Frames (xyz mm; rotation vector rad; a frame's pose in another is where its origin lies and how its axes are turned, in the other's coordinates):
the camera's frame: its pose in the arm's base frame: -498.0 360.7 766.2 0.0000 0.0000 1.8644
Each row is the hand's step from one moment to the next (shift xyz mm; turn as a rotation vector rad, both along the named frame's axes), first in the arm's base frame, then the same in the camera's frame.
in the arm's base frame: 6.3 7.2 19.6 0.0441 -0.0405 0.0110
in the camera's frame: 5.1 -8.1 19.6 -0.0515 -0.0305 0.0110
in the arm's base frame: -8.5 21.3 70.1 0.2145 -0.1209 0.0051
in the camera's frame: 22.8 2.0 70.1 -0.1778 -0.1703 0.0051
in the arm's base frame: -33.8 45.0 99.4 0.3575 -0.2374 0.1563
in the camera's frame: 52.9 19.3 99.4 -0.3307 -0.2735 0.1563
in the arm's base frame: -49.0 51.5 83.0 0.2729 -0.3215 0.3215
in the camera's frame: 63.5 32.0 83.0 -0.3867 -0.1682 0.3215
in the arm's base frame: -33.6 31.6 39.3 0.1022 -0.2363 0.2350
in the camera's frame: 40.0 23.0 39.3 -0.2558 -0.0294 0.2350
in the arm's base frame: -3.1 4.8 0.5 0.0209 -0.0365 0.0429
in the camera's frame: 5.5 1.6 0.5 -0.0410 -0.0094 0.0429
